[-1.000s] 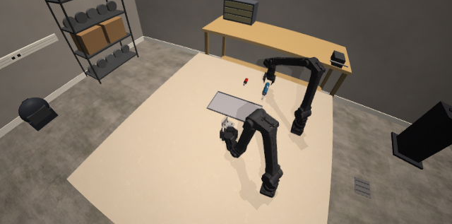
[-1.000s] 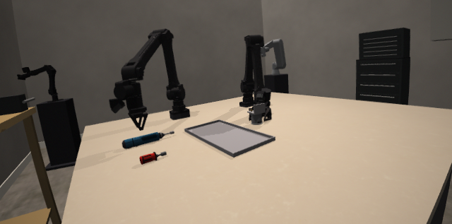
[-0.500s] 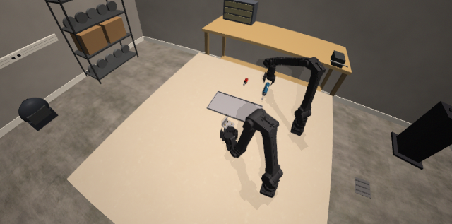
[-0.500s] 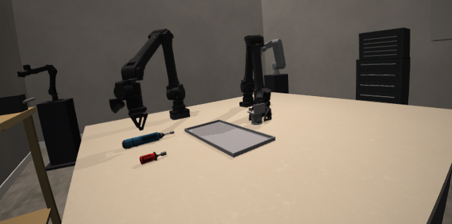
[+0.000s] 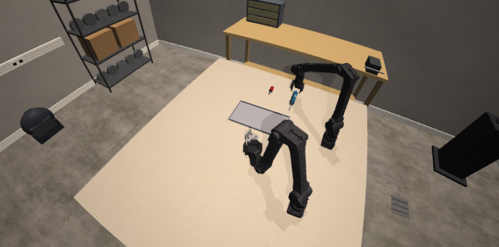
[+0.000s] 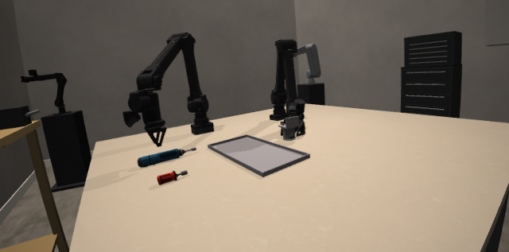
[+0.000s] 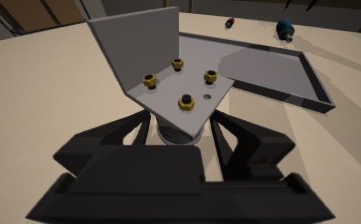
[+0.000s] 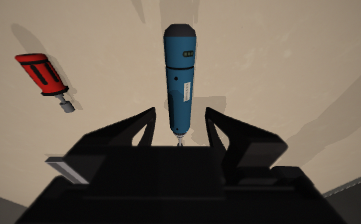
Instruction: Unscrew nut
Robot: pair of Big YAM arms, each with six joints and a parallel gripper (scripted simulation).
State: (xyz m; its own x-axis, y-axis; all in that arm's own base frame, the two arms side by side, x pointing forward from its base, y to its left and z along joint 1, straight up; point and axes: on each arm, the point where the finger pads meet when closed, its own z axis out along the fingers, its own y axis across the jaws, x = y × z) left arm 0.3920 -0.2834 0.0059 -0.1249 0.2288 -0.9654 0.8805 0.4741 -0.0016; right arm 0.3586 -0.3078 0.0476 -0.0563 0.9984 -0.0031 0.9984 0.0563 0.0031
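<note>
My left hand is 1 cm below the joint module. The rest, counted from my left hand: red-handled tool 55 cm to the right, 17 cm ahead, 1 cm below; bracket 5 cm above; grey tray 22 cm to the right, 7 cm ahead, 2 cm below.
</note>
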